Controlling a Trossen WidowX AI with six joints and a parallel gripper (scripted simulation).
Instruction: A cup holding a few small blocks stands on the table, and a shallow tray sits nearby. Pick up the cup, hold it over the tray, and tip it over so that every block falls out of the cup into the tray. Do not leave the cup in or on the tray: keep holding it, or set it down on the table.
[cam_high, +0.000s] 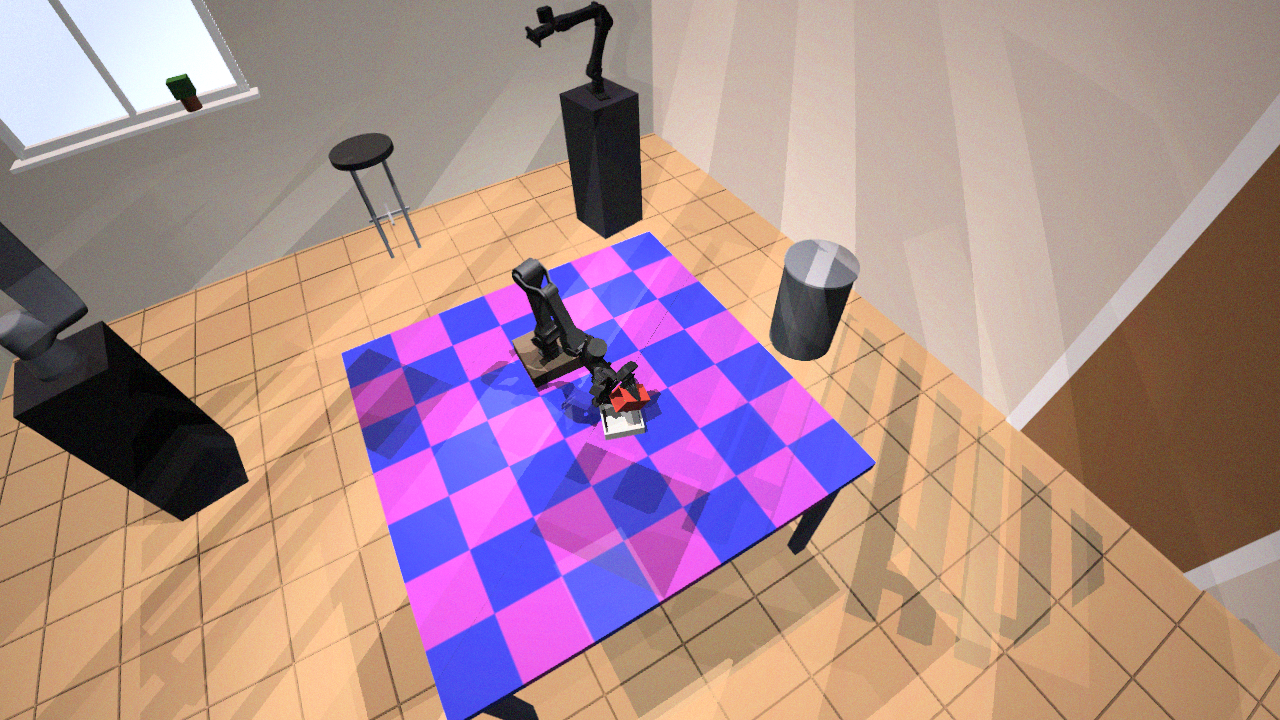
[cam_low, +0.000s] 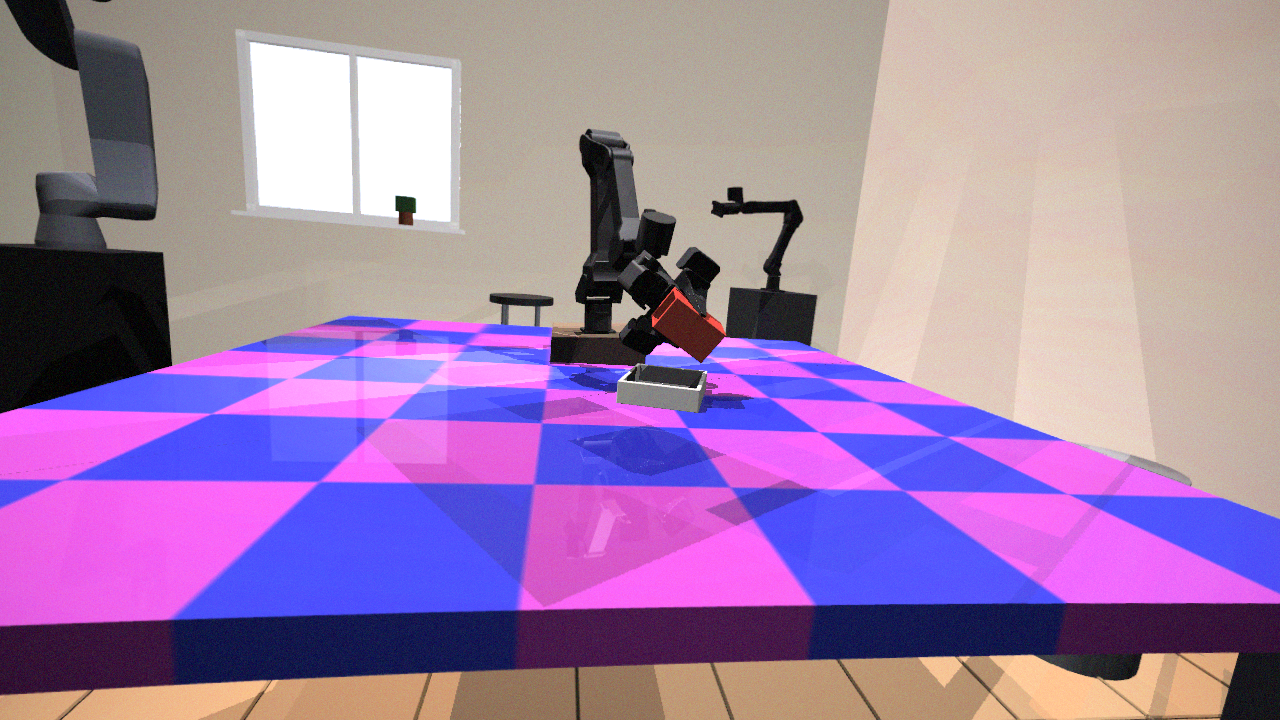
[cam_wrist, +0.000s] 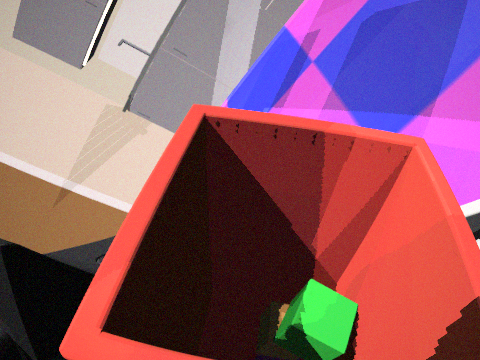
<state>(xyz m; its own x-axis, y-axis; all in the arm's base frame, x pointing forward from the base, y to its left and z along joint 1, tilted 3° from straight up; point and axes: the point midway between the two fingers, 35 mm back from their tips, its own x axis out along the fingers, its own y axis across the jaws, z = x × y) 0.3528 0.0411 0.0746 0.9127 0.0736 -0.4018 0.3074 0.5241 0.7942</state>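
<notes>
Now: the green block 30 mm behind my gripper tip and 10 mm below it. Round my gripper tip: red square cup: 20 mm behind, 30 mm to the left, 10 mm below; then white shallow tray: 60 mm behind, 10 mm to the right, 110 mm below.
</notes>
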